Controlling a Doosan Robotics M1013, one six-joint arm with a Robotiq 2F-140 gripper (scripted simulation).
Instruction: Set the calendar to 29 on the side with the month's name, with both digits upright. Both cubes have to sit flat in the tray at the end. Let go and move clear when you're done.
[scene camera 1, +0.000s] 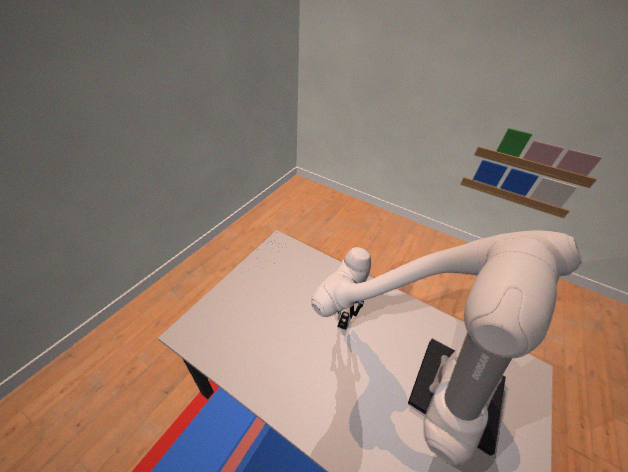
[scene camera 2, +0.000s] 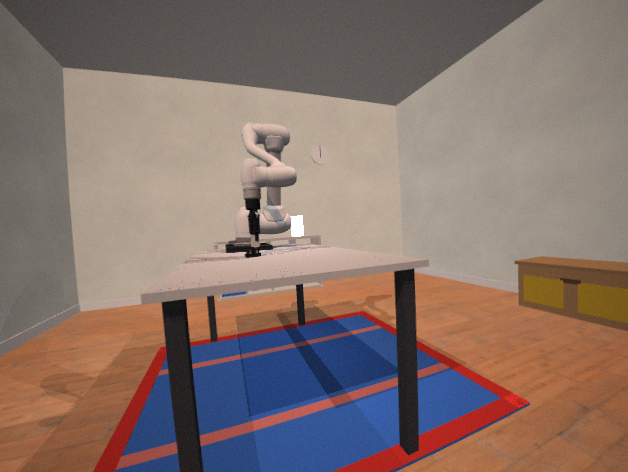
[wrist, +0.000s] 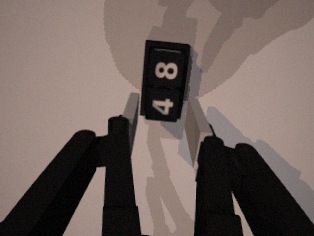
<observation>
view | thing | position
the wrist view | gripper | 162, 110
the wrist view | black cube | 166, 67
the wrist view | black cube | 162, 103
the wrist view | black calendar tray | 149, 44
</observation>
